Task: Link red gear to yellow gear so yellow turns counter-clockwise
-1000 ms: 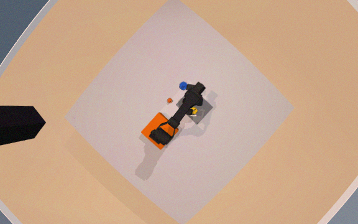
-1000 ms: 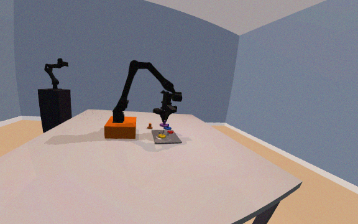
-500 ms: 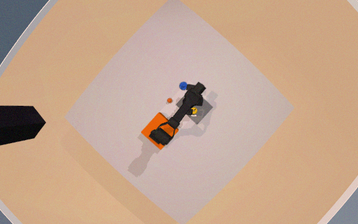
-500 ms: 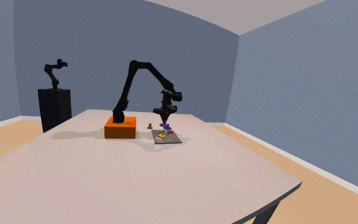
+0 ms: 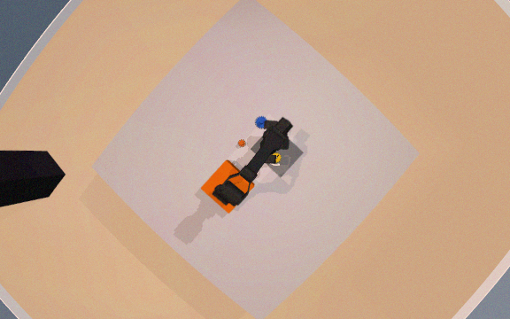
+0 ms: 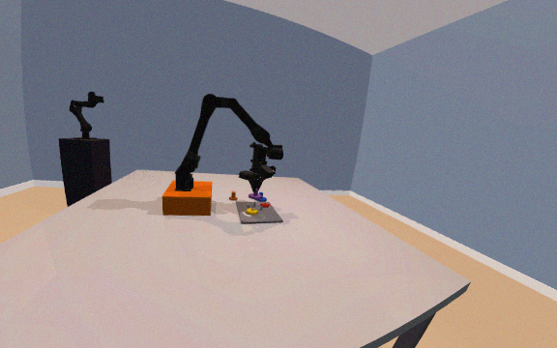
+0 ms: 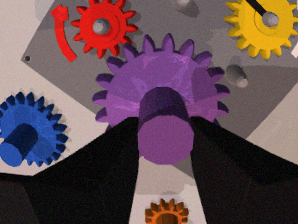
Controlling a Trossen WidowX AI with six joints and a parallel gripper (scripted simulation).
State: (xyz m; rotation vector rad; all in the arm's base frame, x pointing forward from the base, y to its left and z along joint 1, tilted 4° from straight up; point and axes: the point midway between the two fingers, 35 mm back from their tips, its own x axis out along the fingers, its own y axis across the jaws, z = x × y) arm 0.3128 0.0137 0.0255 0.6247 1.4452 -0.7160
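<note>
Now: the red gear 60 mm below my gripper tip, 50 mm ahead of it and 10 mm to the right of it. From my gripper tip the other things lie so: yellow gear 80 mm to the right, 60 mm below, 20 mm behind; then blue gear 100 mm to the left, 60 mm below, 50 mm ahead; then purple gear 10 mm below.
</note>
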